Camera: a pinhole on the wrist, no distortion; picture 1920 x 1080 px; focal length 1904.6 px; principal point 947.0 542.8 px. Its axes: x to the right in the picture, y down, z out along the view. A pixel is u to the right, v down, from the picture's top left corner.
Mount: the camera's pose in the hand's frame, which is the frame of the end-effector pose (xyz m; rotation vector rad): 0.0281 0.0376 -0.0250 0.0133 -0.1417 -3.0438
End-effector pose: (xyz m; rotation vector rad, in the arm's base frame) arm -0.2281 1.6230 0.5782 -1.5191 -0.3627 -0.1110
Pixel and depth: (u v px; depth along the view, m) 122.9 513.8 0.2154
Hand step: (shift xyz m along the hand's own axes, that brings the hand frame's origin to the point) 0.1178 0.0695 0.1896
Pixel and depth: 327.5 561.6 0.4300
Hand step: 0.1621 0.0863 0.4041
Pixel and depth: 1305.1 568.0 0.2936
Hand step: -0.0303 0.0556 0.2674
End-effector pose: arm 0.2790 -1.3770 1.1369 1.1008 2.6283 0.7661
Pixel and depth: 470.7 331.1 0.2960
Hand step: 0.0948 0.1045 0.2670
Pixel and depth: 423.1 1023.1 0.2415
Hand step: 0.0968 0.0058 0.2214
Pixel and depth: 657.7 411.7 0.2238
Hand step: 0.0576 0.0767 0.1965
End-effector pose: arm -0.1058 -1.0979 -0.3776 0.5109 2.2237 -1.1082
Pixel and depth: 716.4 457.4 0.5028
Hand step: 0.0800 0.1121 0.4738
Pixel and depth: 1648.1 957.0 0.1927
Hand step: -0.0411 0.0071 0.1705
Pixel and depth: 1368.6 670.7 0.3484
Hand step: -0.0510 0.0393 0.3237
